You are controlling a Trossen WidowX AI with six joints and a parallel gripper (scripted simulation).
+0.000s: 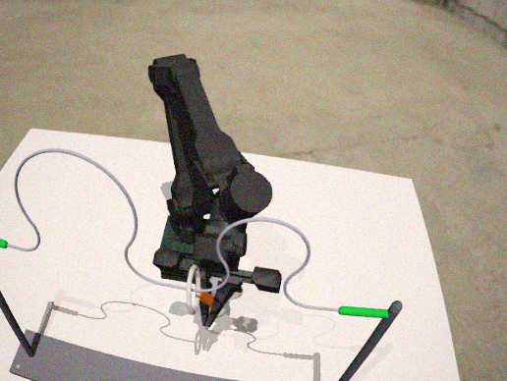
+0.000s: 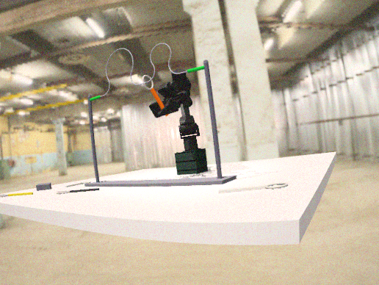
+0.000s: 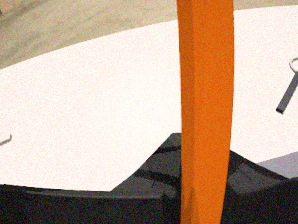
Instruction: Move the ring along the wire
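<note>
Now: gripper tip 10 mm short of the orange-handled ring, 10 mm to the left of it and 90 mm below it. The rest, counted from my gripper tip: grey block (230 mm ahead, 570 mm to the right, 240 mm below); then pale ring tool (180 mm ahead, 440 mm to the left, 250 mm below); then yellow-handled ring tool (440 mm ahead, 500 mm to the right, 250 mm below).
</note>
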